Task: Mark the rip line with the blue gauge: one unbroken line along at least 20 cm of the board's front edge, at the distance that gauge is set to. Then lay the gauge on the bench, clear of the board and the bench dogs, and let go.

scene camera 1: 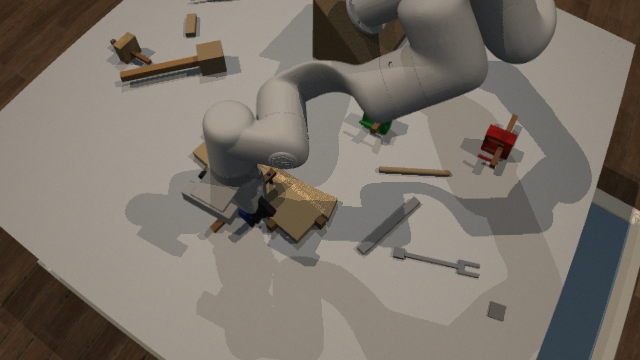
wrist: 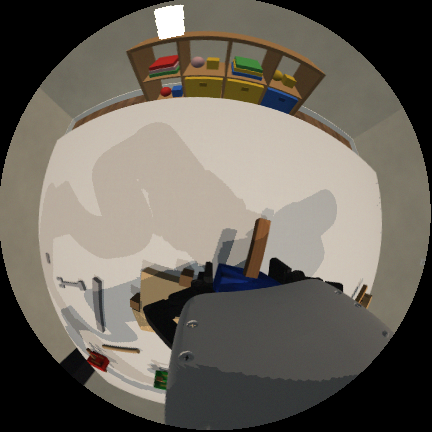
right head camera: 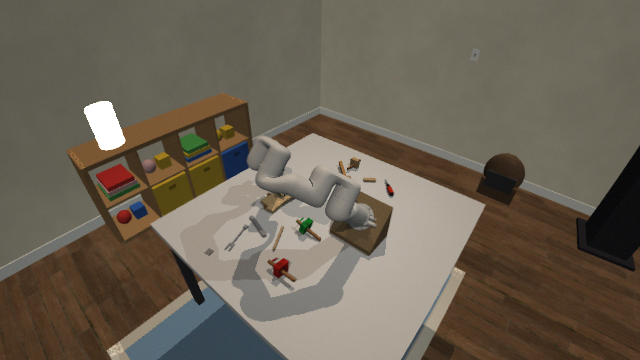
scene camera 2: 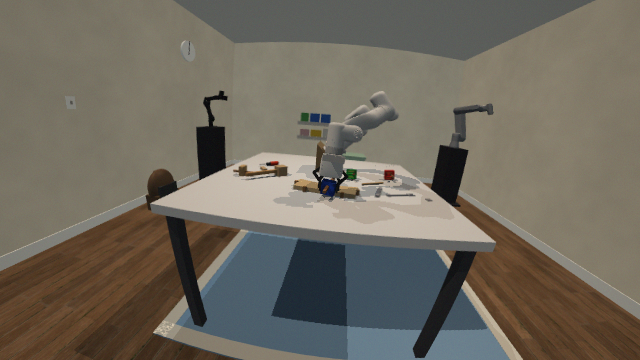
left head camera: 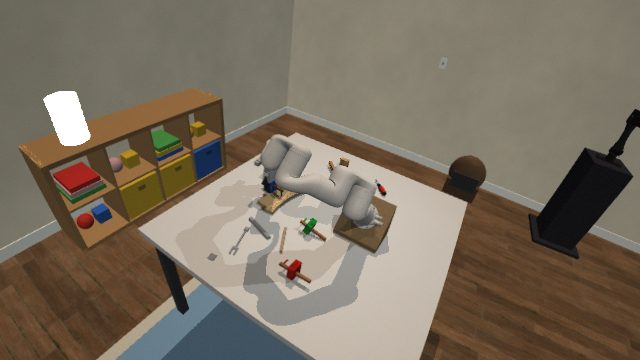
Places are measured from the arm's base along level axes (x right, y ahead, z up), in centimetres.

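Pixels of known places: gripper, fingertip midpoint: (wrist: 241,271) (scene camera 2: 327,191) (left head camera: 270,186); arm's base at its link origin: (scene camera 1: 366,8) (right head camera: 360,217).
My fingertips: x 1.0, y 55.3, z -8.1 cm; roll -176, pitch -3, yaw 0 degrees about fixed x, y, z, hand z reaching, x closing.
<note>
Ahead of a thing's pixels: the offset from my fingertips to its middle. "pt": to the spot under its first point. Level surfaces: height alone.
The blue gauge @[dx -0.1, dy -2.0, dz +1.4 cm] (scene camera 1: 245,215) (scene camera 2: 328,188) (wrist: 240,280) has a brown wooden beam. My gripper (scene camera 2: 330,184) is shut on its blue block, at the board's front edge. In scene camera 1 the beam's inner end reaches over the light wooden board @[dx +0.6, dy -9.8, dz -1.9 cm] (scene camera 1: 300,216) (left head camera: 272,202) (right head camera: 274,201) (wrist: 160,290). The board lies on the bench @[dz -2.9 cm] (scene camera 1: 350,310) (scene camera 2: 240,215), with brown bench dogs (scene camera 1: 320,221) (wrist: 186,276) along its front edge. The arm and gripper hide the board's middle and the contact between block and board. No marked line can be made out.
A green gauge @[dx -14.8, dy -35.6, dz -0.5 cm] (left head camera: 310,226) (scene camera 1: 376,124) and a red gauge @[dx -40.9, dy -41.1, dz +0.2 cm] (left head camera: 294,270) (scene camera 1: 499,142) lie on the bench. A wooden stick @[dx -26.9, dy -26.1, dz -2.3 cm] (scene camera 1: 415,171), a grey bar @[dx -27.0, dy -12.4, dz -2.3 cm] (scene camera 1: 389,226) and a grey forked tool @[dx -38.3, dy -9.8, dz -2.5 cm] (scene camera 1: 435,260) lie beside the board. A wooden mallet @[pt dx +25.9, dy -29.2, dz +2.5 cm] (scene camera 1: 211,57) lies further back.
</note>
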